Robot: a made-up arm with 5 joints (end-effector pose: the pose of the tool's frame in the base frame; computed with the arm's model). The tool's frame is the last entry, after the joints.
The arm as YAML. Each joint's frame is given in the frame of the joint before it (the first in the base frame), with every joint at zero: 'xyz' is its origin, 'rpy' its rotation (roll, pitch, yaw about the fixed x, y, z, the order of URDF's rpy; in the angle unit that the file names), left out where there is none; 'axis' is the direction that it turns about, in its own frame. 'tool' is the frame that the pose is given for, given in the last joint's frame.
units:
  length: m
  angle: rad
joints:
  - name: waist
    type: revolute
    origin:
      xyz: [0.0, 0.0, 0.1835]
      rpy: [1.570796, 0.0, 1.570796]
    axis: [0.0, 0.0, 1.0]
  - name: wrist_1
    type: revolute
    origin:
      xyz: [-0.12, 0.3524, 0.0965]
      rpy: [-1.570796, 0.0, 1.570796]
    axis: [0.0, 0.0, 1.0]
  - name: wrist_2
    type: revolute
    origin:
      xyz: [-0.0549, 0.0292, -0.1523]
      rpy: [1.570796, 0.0, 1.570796]
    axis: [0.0, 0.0, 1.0]
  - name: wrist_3
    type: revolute
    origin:
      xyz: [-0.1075, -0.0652, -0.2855]
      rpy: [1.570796, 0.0, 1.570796]
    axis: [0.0, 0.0, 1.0]
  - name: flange
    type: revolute
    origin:
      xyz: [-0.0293, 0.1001, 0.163]
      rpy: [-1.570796, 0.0, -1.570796]
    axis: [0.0, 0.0, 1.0]
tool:
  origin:
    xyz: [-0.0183, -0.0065, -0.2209]
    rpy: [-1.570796, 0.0, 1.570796]
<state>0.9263 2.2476 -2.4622 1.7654 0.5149</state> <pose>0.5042 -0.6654 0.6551 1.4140 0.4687 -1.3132</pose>
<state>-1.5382 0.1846 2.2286 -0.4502 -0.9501</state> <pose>-0.0689 0.1873 0.3392 1.5456 -2.4526 -1.0050</pose>
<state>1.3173 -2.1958 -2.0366 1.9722 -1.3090</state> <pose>-0.4313 -0.6400 0.3868 2.5648 -0.7401 0.2512</pose>
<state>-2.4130 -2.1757 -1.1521 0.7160 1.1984</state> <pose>-0.3885 0.0972 -0.2722 2.0195 -1.4317 1.0389</pose>
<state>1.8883 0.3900 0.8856 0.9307 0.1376</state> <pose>-0.0103 0.1352 0.4151 0.7026 -1.0726 -0.2754</pose>
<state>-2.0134 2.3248 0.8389 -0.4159 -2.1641</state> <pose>0.3744 0.1767 -0.0948 -2.8912 -0.2315 -0.1883</pose>
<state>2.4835 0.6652 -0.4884 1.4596 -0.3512</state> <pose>0.4687 -0.1405 0.4027 1.2195 1.0324 -0.2435</pose>
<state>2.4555 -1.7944 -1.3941 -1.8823 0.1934</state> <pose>-0.0023 -0.4005 -0.1871 1.8171 1.8640 -0.7757</pose>
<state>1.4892 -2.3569 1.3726 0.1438 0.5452</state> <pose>0.1679 -0.7933 0.2764 -2.4554 -1.0308 -1.4930</pose>
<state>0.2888 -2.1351 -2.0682 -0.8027 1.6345</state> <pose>-0.0690 -0.0633 0.4472 -1.6536 -0.4868 0.0540</pose>
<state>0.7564 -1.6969 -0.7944 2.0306 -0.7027</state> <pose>-0.5131 -0.2296 0.5859 -2.2124 1.3079 1.1140</pose>
